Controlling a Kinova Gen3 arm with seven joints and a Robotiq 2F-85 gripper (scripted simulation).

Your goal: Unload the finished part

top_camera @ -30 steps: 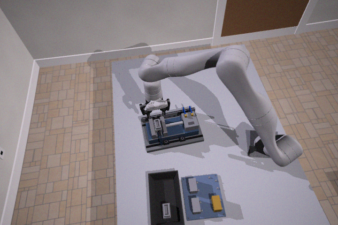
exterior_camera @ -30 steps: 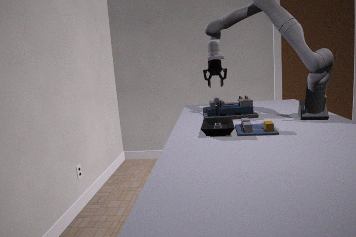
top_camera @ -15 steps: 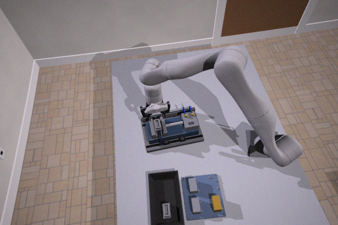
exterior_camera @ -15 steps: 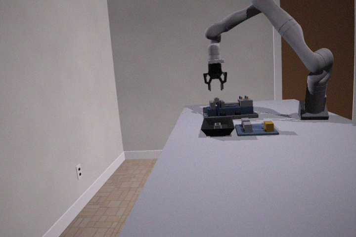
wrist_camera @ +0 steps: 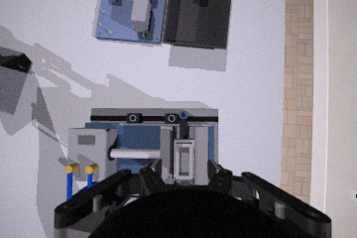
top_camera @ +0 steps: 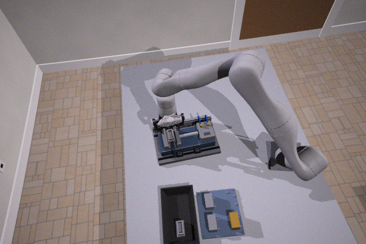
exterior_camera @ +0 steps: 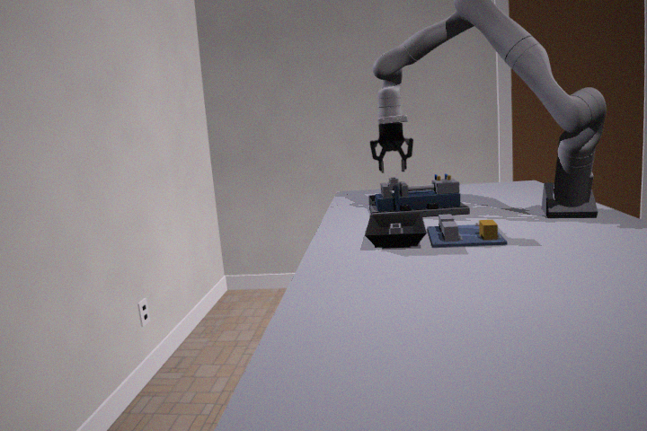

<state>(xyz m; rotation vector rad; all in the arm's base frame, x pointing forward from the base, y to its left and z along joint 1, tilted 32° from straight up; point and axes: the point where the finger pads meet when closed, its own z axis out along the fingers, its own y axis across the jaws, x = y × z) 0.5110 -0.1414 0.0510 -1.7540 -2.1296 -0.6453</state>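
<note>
Right now the blue vise is 110 mm below my hand, 70 mm behind it and 10 mm to the right of it. The rest, counted from my hand: yellow block (370 mm to the left, 260 mm behind, 120 mm below); blue fixture plate (330 mm to the left, 210 mm behind, 140 mm below).
</note>
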